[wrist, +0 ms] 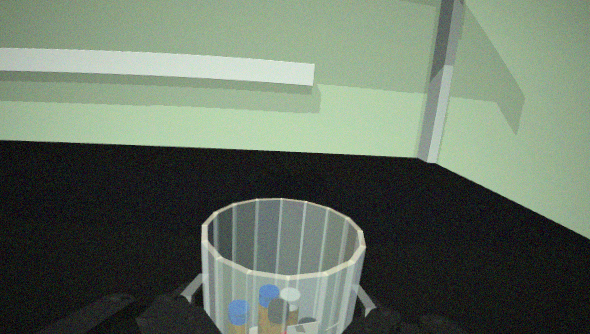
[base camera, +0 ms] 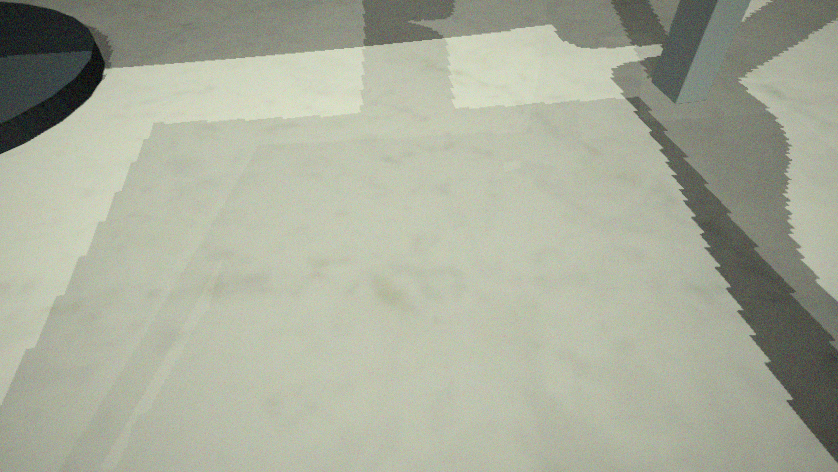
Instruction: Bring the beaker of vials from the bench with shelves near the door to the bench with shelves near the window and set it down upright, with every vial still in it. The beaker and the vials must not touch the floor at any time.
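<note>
The clear beaker (wrist: 282, 275) is in the lower middle of the wrist view, its open rim up, and it looks upright. Several vials with blue, white and dark caps stand inside it, among them a blue-capped vial (wrist: 238, 312). My gripper (wrist: 278, 297) is shut on the beaker, one finger at its left side and one at its right. The black bench top (wrist: 125, 200) stretches behind and around the beaker. The beaker's base is below the picture, so whether it touches the bench top is hidden.
A white shelf (wrist: 165, 65) runs along the green wall above the bench top at the left. A grey upright post (wrist: 440, 90) stands at the bench's back right corner. In the base camera view, a round black object (base camera: 76, 105) is at upper left and a grey-blue leg (base camera: 697, 52) at upper right.
</note>
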